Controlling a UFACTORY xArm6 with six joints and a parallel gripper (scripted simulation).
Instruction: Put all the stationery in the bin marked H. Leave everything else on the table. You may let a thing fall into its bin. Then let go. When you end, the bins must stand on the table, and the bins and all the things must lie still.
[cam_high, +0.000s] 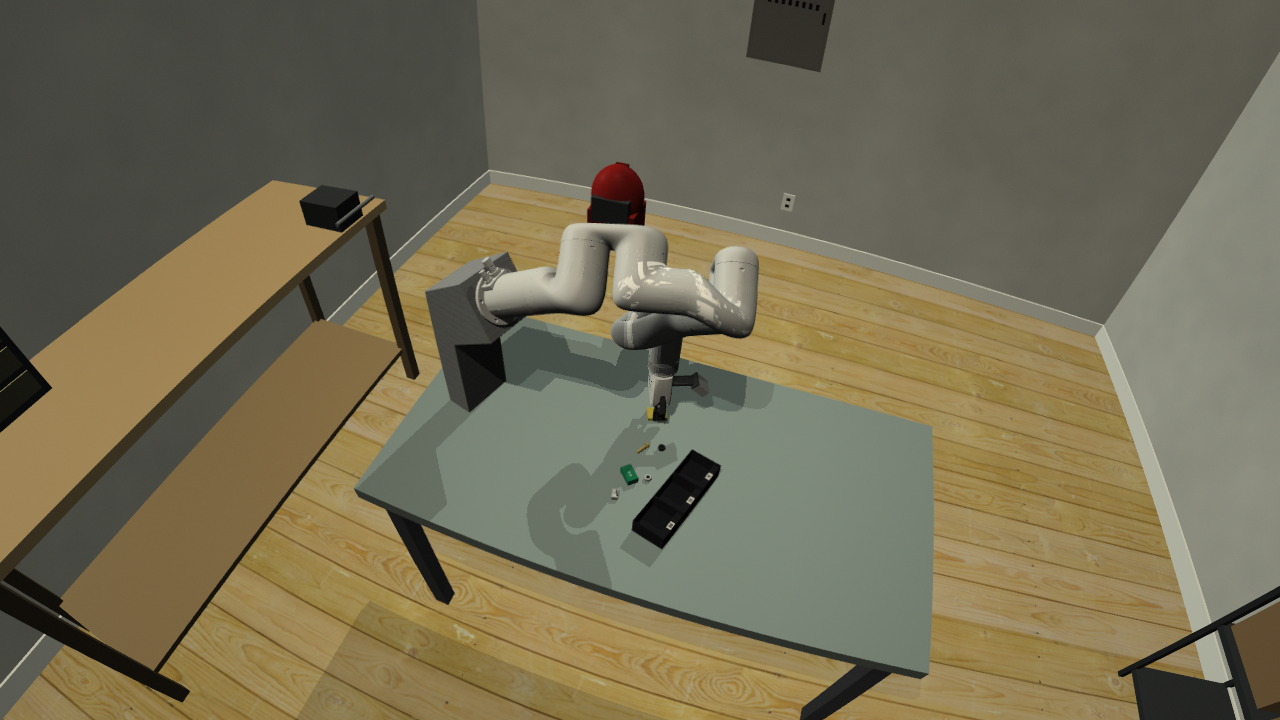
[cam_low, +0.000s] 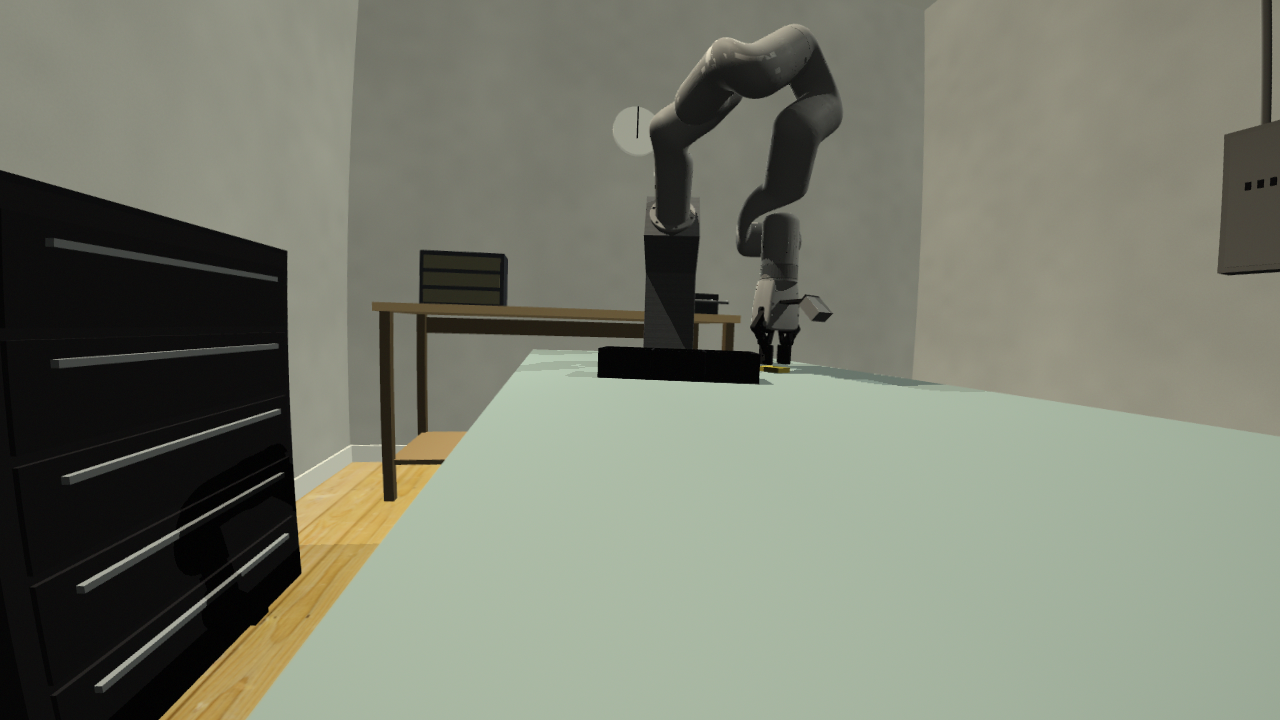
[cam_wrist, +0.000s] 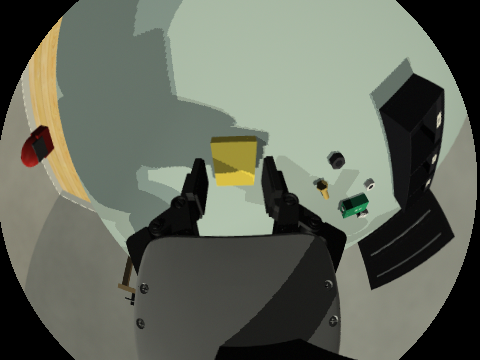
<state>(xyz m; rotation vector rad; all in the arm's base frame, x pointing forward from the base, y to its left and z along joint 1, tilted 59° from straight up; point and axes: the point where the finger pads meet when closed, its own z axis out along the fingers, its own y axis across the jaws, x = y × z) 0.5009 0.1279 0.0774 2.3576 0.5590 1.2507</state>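
The yellow block lies 3 cm below my hand. Also, from my hand: green block 3 cm behind, 20 cm to the right, 2 cm below; then black item 3 cm ahead, 11 cm to the right, 3 cm below; then brass piece 1 cm behind, 12 cm to the right, 3 cm below.
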